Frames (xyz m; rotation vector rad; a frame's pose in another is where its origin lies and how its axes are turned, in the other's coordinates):
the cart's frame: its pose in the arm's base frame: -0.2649 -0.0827 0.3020 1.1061 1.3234 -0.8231
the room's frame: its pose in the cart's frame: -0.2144 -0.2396 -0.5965 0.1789 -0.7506 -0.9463
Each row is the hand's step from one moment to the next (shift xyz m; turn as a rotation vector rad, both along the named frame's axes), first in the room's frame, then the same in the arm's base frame.
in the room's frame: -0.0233 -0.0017 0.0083 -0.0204 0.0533 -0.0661
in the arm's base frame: 0.0140 0.0098 0.0180 0.0307 0.0532 -0.0621
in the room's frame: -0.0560 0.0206 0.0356 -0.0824 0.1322 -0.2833
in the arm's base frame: 0.0578 0.0084 0.0376 0.0542 0.2398 -0.2099
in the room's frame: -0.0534 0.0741 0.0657 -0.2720 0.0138 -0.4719
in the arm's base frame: 0.1078 -0.0237 0.0218 0.0028 0.5224 -0.1547
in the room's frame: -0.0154 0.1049 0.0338 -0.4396 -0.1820 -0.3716
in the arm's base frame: 0.1008 -0.0309 -0.0357 -0.0260 0.5928 0.1112
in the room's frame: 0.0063 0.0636 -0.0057 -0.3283 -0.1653 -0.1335
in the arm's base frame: 0.0441 -0.0102 -0.0455 0.0050 0.3428 0.1881
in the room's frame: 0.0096 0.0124 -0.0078 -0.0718 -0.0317 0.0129
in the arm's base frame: 0.0019 -0.0027 -0.0172 0.0183 0.0437 0.0639
